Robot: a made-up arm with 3 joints. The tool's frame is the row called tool.
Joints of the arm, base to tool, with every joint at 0 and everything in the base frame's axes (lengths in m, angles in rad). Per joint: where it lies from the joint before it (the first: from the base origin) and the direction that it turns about. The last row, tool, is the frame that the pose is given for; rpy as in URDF.
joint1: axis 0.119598 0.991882 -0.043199 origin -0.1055 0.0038 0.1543
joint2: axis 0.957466 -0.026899 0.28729 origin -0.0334 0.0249 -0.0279
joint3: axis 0 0 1 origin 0.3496 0.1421 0.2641
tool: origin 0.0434 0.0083 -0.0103 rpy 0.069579 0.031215 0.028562
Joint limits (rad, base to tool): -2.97..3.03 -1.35..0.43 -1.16..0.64
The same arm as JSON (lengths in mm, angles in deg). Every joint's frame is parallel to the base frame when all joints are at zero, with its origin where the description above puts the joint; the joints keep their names.
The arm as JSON. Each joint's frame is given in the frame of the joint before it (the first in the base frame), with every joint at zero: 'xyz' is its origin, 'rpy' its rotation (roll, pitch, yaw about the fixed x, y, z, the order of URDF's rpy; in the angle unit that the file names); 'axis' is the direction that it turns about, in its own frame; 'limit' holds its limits. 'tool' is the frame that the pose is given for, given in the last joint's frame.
{"units": {"length": "mm", "angle": "deg"}, "joints": [
  {"name": "joint1", "type": "revolute", "origin": {"xyz": [-105.5, 3.8, 154.3], "rpy": [0.0, 0.0, 0.0]}, "axis": [0.119598, 0.991882, -0.043199], "limit": {"lower": -170.17, "upper": 173.61}},
  {"name": "joint2", "type": "revolute", "origin": {"xyz": [-33.4, 24.9, -27.9], "rpy": [0.0, 0.0, 0.0]}, "axis": [0.957466, -0.026899, 0.28729], "limit": {"lower": -77.35, "upper": 24.64}},
  {"name": "joint3", "type": "revolute", "origin": {"xyz": [349.6, 142.1, 264.1], "rpy": [0.0, 0.0, 0.0]}, "axis": "+z", "limit": {"lower": -66.46, "upper": 36.67}}
], "tool": {"origin": {"xyz": [43.4, 8.3, -10.3], "rpy": [3.99, 1.79, 1.64]}}}

